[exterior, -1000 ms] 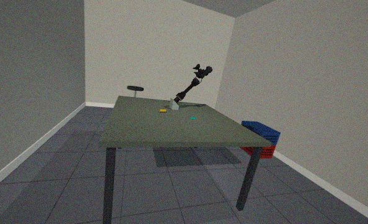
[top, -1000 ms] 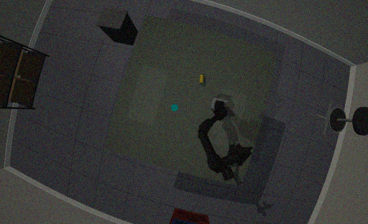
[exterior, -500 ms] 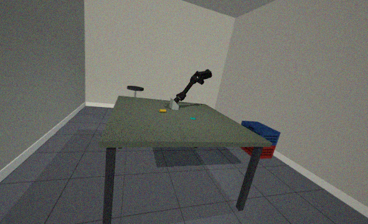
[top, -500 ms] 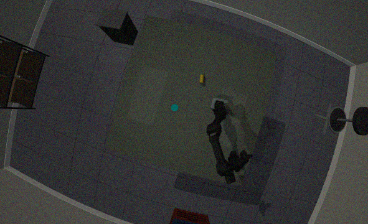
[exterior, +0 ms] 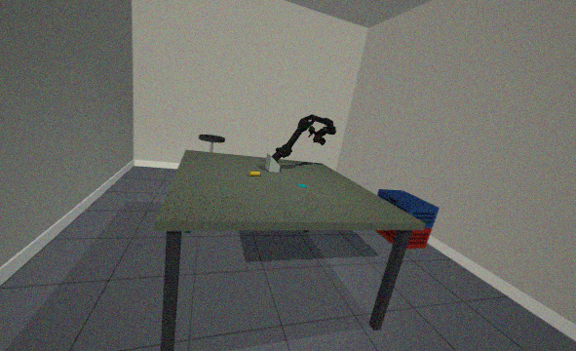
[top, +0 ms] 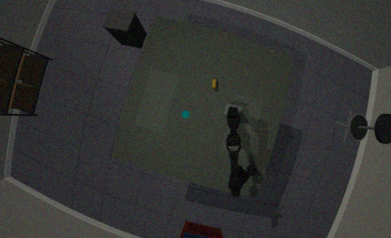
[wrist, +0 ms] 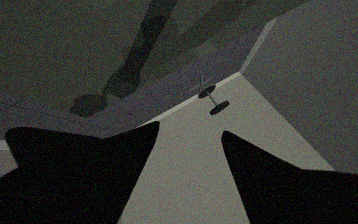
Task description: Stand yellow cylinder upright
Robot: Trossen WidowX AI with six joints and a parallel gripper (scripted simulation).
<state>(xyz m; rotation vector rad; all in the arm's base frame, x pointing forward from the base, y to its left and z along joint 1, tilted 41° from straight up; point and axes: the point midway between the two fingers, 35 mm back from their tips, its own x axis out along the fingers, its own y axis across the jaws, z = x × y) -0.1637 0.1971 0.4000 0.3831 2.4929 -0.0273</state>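
The yellow tall cylinder is 34 cm ahead of my gripper tip, 60 cm to the right of it and 23 cm below it. Round my gripper tip: cyan circle: 53 cm ahead, 32 cm to the right, 25 cm below.
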